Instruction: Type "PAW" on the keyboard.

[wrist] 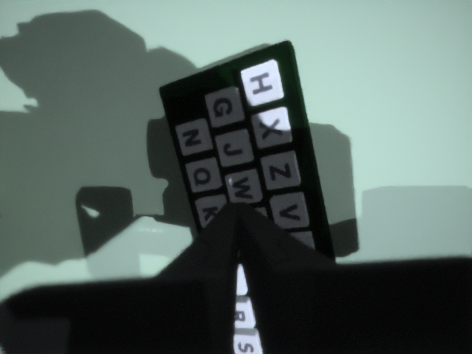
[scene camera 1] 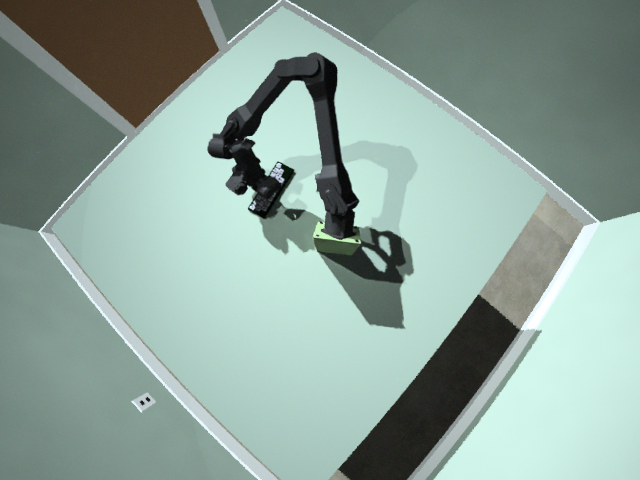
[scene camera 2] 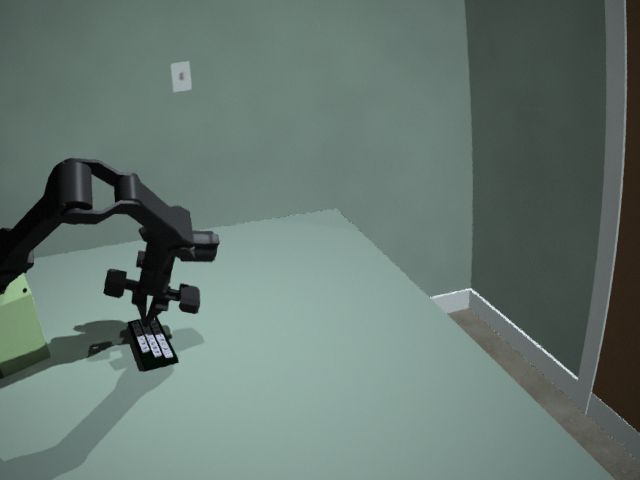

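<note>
Keyboard (wrist: 183,100), with my gripper (wrist: 235,212). Gripper again (scene camera 1: 265,196). Same gripper (scene camera 2: 144,325).
</note>
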